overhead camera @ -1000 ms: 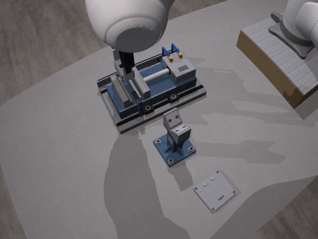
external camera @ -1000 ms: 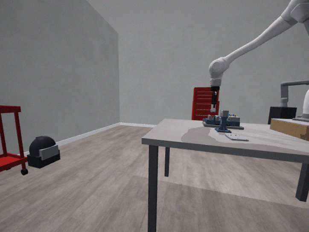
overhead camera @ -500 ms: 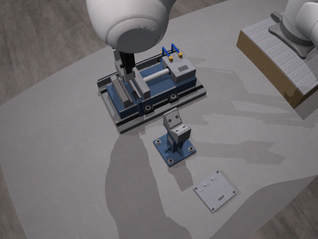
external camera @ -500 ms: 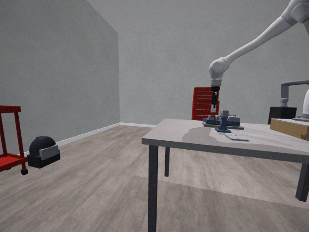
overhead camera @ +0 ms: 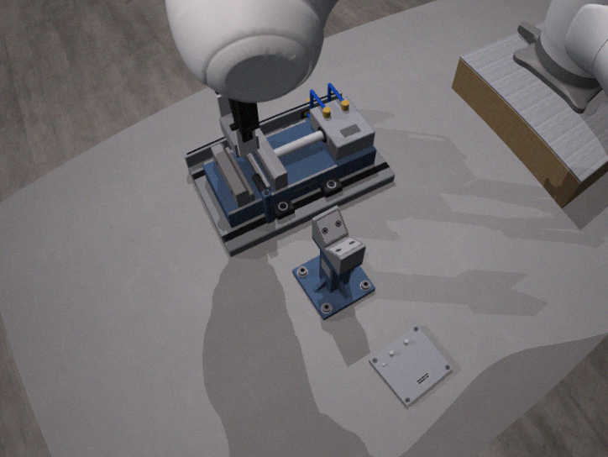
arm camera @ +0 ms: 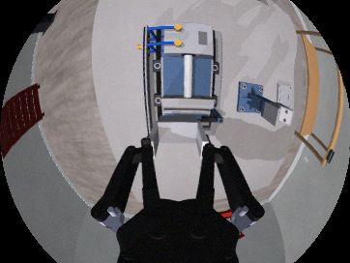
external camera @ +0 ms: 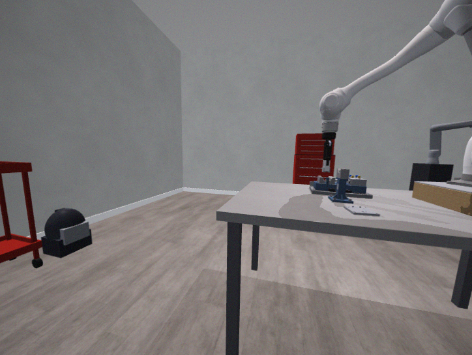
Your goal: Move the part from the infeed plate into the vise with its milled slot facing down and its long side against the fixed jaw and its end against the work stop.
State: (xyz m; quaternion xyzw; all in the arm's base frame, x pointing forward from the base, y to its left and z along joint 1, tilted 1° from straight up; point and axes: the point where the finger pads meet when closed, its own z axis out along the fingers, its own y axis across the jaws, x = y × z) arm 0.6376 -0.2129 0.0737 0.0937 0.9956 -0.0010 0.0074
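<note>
Right now the part is 30 mm below my hand. Round my hand: work stop 10 mm ahead, 70 mm to the left, 70 mm below; then moving jaw 30 mm behind, 30 mm to the left, 80 mm below; then fixed jaw 30 mm ahead, 10 mm to the left, 80 mm below.
</note>
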